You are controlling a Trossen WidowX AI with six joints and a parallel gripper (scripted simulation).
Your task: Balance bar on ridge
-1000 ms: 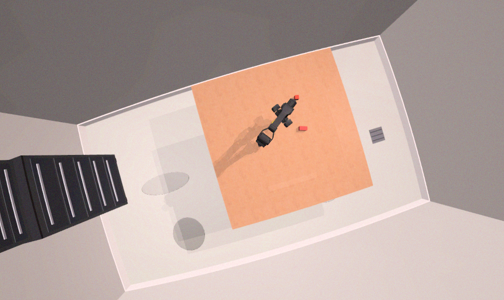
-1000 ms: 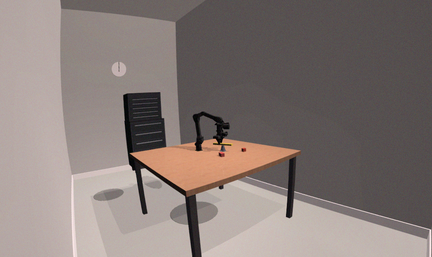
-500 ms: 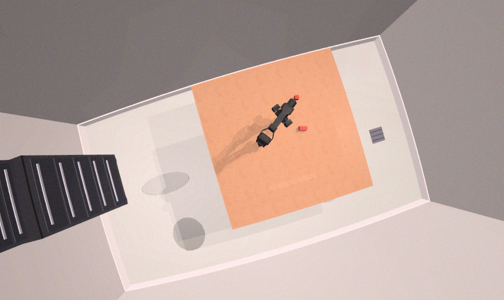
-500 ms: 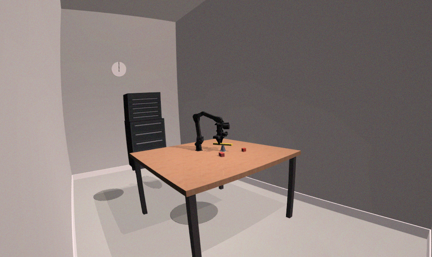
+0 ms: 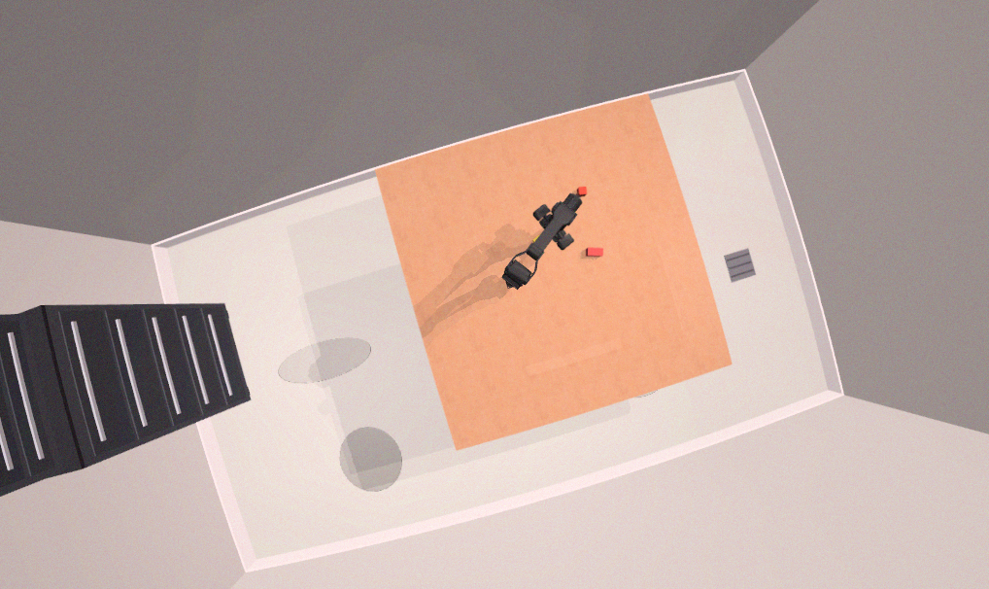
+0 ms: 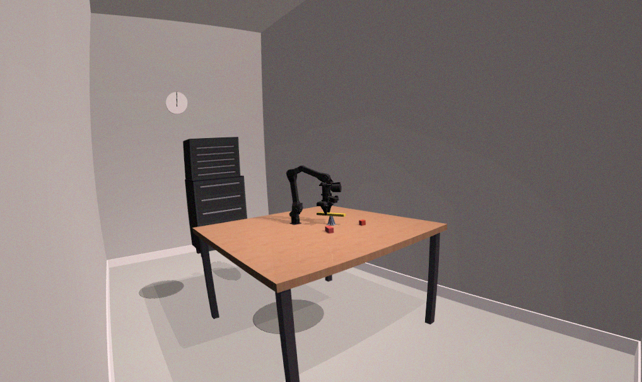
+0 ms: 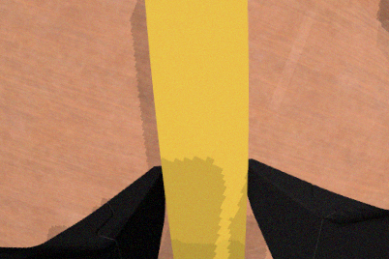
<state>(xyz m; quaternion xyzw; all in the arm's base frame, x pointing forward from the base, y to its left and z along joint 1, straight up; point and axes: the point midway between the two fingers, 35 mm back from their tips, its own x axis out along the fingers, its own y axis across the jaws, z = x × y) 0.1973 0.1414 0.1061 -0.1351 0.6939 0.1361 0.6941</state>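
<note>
Right now the yellow bar is 30 mm ahead of my gripper tip and 10 mm to the left of it. The rest, counted from my gripper tip: red cube (200 mm ahead, 140 mm to the left, 60 mm below).
</note>
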